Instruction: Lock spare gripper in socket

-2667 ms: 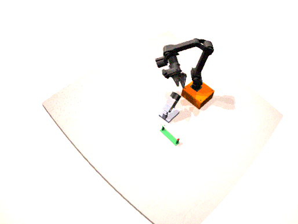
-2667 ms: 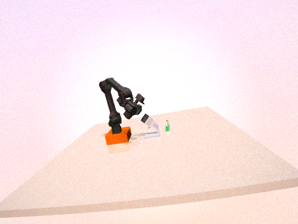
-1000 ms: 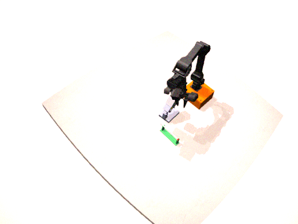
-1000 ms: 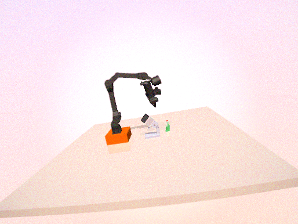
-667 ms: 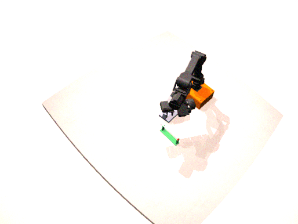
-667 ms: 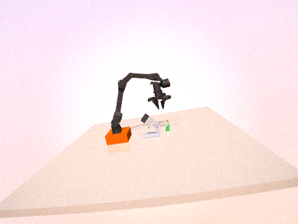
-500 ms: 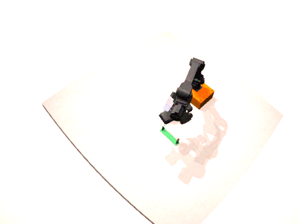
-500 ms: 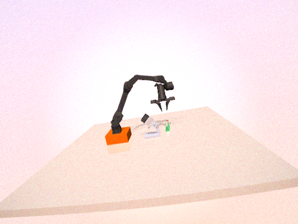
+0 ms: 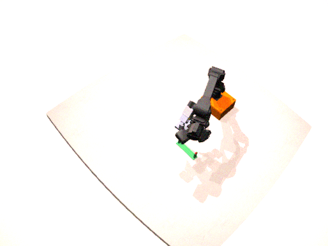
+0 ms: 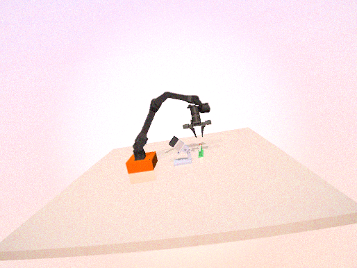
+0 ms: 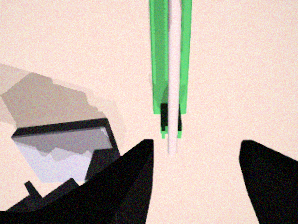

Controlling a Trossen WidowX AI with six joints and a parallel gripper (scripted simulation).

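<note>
Right now my gripper tip is 9 cm above the green cradle, 1 cm to the right of it and 1 cm past it. Round my gripper tip: pale grey mount (11 cm behind, 10 cm to the right, 6 cm below); spare gripper (14 cm behind, 10 cm to the right).
</note>
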